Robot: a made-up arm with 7 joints. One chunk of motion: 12 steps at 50 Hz.
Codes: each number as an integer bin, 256 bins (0 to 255) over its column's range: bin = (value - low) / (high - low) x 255, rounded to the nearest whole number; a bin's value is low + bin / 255 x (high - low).
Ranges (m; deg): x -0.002..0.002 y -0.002..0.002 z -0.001..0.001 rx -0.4..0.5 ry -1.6..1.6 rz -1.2..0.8
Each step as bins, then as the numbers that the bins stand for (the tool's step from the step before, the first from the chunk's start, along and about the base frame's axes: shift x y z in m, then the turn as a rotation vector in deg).
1 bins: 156 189 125 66 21 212
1 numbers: 0.00045 0.00096 -0.00002 -0.167 -1.336 0.463
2 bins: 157 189 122 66 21 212
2 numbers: 0.00046 0.00096 -0.00004 -0.167 -1.336 0.463
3 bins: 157 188 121 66 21 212
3 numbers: 0.00046 0.00095 -0.00005 -0.167 -1.336 0.463
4 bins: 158 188 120 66 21 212
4 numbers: 0.00048 0.00095 -0.00006 -0.167 -1.336 0.463
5 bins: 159 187 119 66 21 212
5 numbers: 0.00049 0.00093 -0.00007 -0.167 -1.336 0.463
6 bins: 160 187 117 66 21 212
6 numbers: 0.00051 0.00093 -0.00008 -0.167 -1.336 0.463
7 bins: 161 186 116 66 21 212
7 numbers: 0.00053 0.00092 -0.00009 -0.167 -1.336 0.463
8 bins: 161 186 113 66 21 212
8 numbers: 0.00053 0.00092 -0.00011 -0.167 -1.336 0.463
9 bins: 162 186 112 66 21 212
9 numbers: 0.00054 0.00092 -0.00012 -0.167 -1.336 0.463
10 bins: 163 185 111 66 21 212
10 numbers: 0.00056 0.00090 -0.00013 -0.167 -1.336 0.463
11 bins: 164 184 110 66 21 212
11 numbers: 0.00057 0.00089 -0.00014 -0.167 -1.336 0.463
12 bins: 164 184 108 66 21 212
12 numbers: 0.00057 0.00089 -0.00015 -0.167 -1.336 0.463
